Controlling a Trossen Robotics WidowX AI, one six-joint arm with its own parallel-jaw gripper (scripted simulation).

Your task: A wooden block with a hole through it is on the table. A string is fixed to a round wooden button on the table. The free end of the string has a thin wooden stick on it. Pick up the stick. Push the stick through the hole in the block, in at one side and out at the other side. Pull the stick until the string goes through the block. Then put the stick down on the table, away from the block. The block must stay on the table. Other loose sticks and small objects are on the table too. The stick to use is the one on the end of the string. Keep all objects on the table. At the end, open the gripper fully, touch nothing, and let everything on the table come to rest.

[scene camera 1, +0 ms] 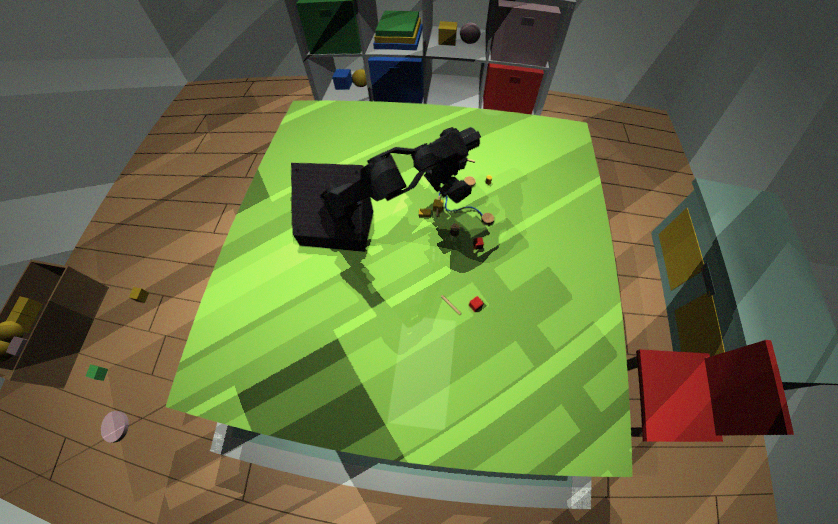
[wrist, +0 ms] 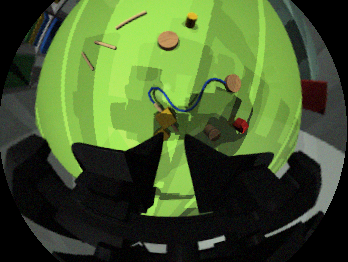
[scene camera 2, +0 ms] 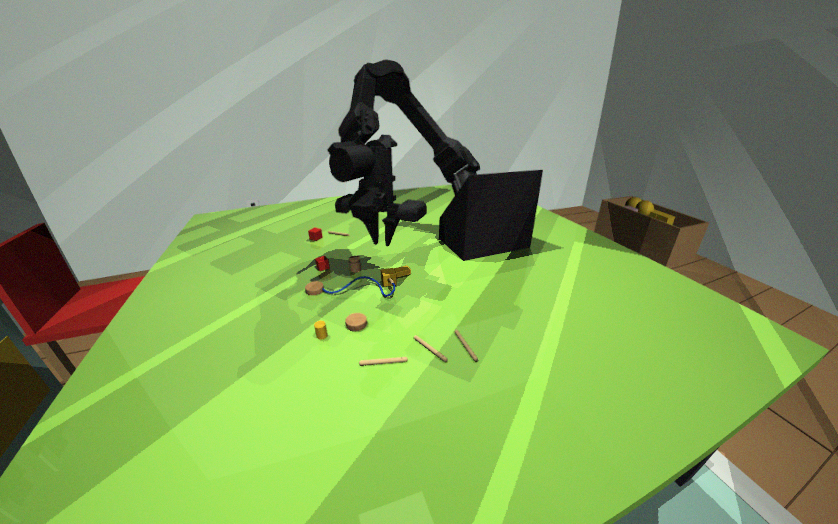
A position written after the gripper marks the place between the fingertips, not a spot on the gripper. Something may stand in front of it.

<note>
In view: the gripper (scene camera 2: 382, 245).
The gripper also shows in scene camera 1 (scene camera 1: 441, 194) and in the wrist view (wrist: 174, 136).
</note>
